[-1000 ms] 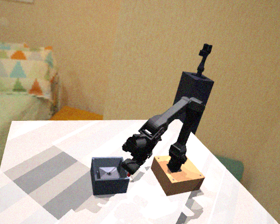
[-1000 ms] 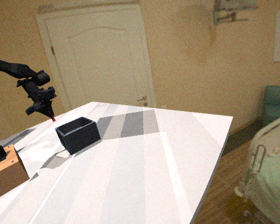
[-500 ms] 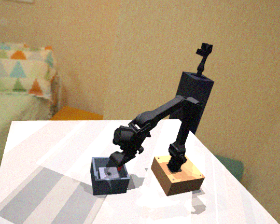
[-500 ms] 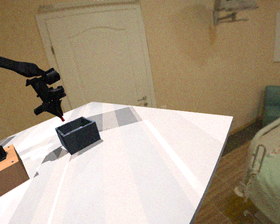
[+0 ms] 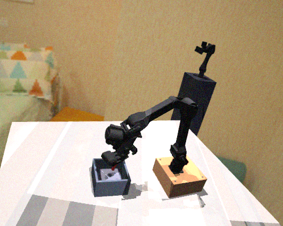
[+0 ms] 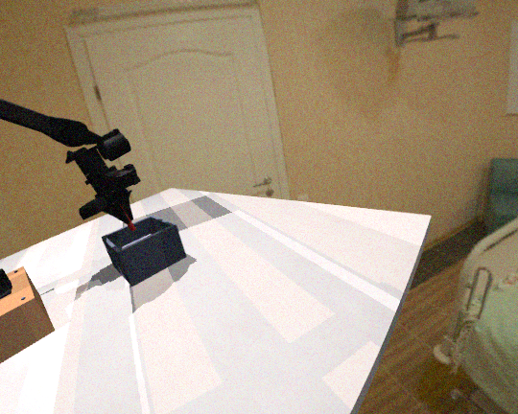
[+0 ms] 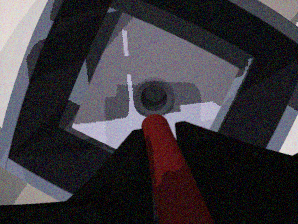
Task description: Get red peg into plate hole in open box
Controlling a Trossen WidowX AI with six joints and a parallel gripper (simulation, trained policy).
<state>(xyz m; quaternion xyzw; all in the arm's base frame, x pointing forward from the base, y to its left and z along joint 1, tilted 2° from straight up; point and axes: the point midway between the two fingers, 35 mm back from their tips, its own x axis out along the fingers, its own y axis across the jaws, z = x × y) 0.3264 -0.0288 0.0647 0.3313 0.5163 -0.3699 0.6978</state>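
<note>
Right now my gripper tip is 10 mm past the red peg, 10 mm to the right of it and 10 mm below it. From my gripper tip the other things lie so: dark box: 10 mm ahead, 10 mm to the right, 100 mm below; light grey plate: 10 mm ahead, 10 mm to the right, 80 mm below.
</note>
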